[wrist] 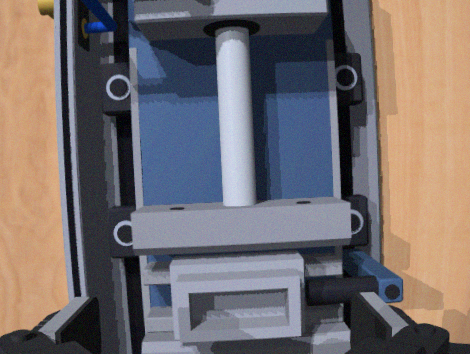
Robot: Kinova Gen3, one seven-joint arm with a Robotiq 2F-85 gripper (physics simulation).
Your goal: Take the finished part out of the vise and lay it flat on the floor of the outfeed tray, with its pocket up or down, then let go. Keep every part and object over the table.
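Places are measured from the arm's base along level axes (x up, y back, z right), in centimetres.
Pixels of known places: gripper, fingertip midpoint: (225, 324).
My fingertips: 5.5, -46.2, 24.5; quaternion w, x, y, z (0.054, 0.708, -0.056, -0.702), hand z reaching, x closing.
Note:
Ahead of a thing's pixels: the offset from my fingertips to its top centre, as dx, dy, dz. "pt": to the spot under its first point. Level surfaces: height alone.
The finished part {-4.0, -0.9, -0.4} (240, 283) is a light grey block with a rectangular pocket facing up. It sits in the vise at the bottom centre of the wrist view, between the long grey jaw (242, 227) and the front jaw (162, 346), which is cut off by the view's lower edge. Whether the jaws touch it cannot be told. My gripper (225, 324) is open, with one finger to the left of the part and one to the right, both wide of it. Their height relative to the part is unclear. The outfeed tray does not show.
A black rod {-5.9, -1.7, -5.4} (340, 290) on a blue bracket {pt -5.6, -1.8, -7.6} (392, 289) stands at the part's right side, close to the right finger. A white screw {pt -6.9, +7.2, -1.8} (236, 120) runs back from the long jaw. Blue nozzles {pt -12.0, +14.5, +5.0} (100, 26) are at the upper left. Wooden table {dx -15.5} (425, 125) shows on both sides.

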